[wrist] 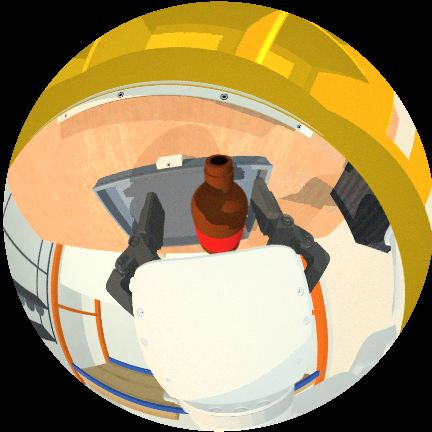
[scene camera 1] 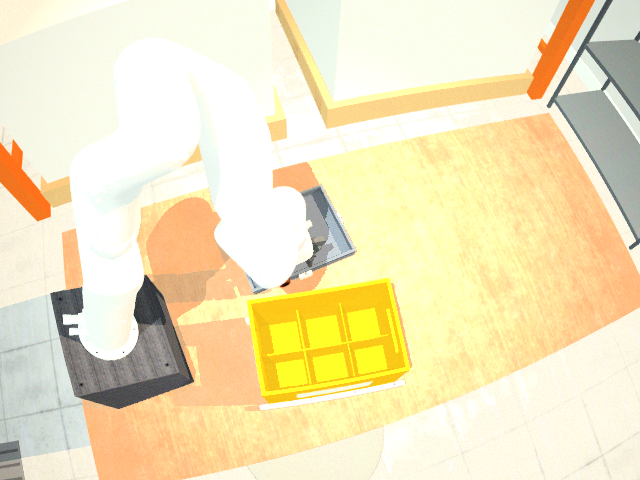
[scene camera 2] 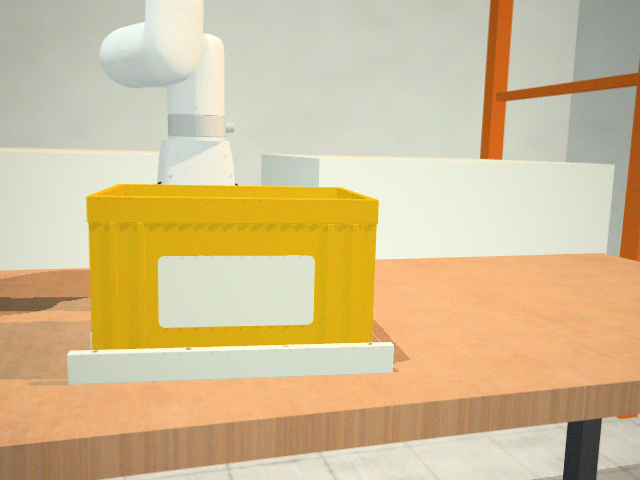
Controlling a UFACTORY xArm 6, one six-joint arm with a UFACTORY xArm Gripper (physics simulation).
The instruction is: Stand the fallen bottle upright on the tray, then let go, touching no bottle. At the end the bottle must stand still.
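Places are measured from the arm's base along level axes (x right, y ahead, z up), in metres.
Pixels of known places: gripper, fingertip midpoint: [wrist: 205, 194]; arm's base at its link origin: [scene camera 1: 108, 330].
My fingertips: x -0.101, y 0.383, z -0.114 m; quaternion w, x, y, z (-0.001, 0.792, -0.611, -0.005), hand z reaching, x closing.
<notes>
For each thing: its middle in the pictures, then the offset to it from my fingertips. "*": a spot on its surface instead.
- brown bottle at the middle of its body: [wrist: 219, 209] dx -0.055, dy -0.029, dz -0.029 m
- grey tray at a spot on its surface: [wrist: 131, 176] * dx -0.018, dy +0.086, dz -0.047 m
- yellow six-compartment crate at the middle of its body: [scene camera 2: 235, 269] [scene camera 1: 325, 346] dx +0.184, dy +0.039, dz +0.017 m
- white strip at a spot on its surface: [scene camera 2: 232, 361] * dx +0.287, dy +0.030, dz -0.053 m
The brown bottle [wrist: 220, 210] with a red label lies on its side, its neck over the rim of the grey tray [scene camera 1: 338, 256] [wrist: 131, 176] and its mouth towards the yellow crate. In scene camera 1 a small dark piece of the bottle [scene camera 1: 284, 283] shows beside the arm's wrist, which hides the rest. My gripper [wrist: 205, 194] is open, with the bottle between its two black fingers in the wrist view, nearer the right finger; neither finger grips it. Contact and height are hard to judge. In scene camera 2 the fingers, bottle and tray are hidden behind the crate.
The yellow six-compartment crate [scene camera 1: 320, 303] [scene camera 2: 232, 210] [wrist: 175, 65] stands close to the tray, its walls high beside the bottle's mouth. A white strip [scene camera 2: 232, 361] runs along the crate's front. The arm's dark pedestal [scene camera 1: 147, 364] [wrist: 365, 215] stands at the table's left end.
</notes>
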